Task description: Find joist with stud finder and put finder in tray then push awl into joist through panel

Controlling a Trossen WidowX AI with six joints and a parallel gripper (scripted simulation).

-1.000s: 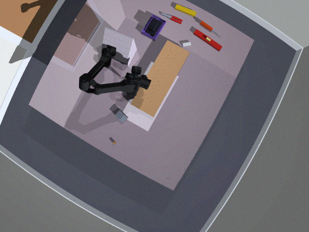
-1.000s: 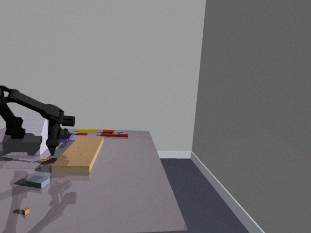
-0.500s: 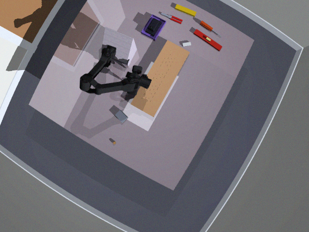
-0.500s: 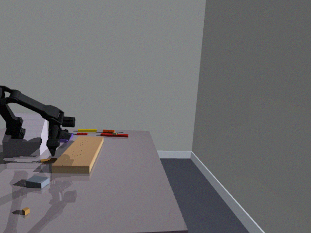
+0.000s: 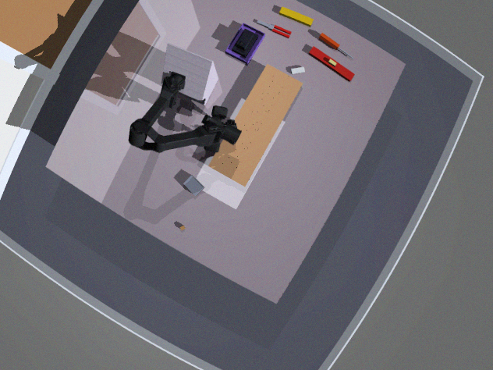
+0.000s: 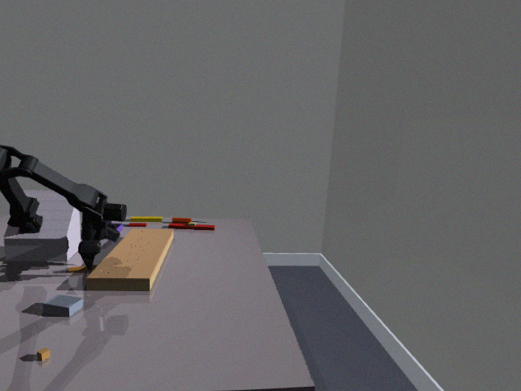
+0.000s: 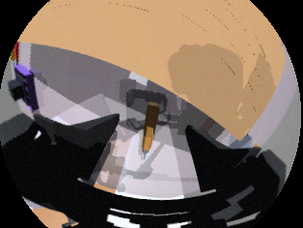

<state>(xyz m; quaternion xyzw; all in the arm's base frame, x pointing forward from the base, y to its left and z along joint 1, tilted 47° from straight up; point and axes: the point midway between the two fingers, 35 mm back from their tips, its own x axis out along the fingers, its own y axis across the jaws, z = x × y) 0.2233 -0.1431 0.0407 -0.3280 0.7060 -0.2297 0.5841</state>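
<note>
The awl is 6 cm behind my gripper tip, 1 cm to the right of it and 1 cm below it. The rest, counted from my gripper tip: grey-blue block: 25 cm to the right, 1 cm below; then purple tray: 5 cm behind, 43 cm to the left, 1 cm below; then stud finder: 5 cm behind, 42 cm to the left, 3 cm above.
</note>
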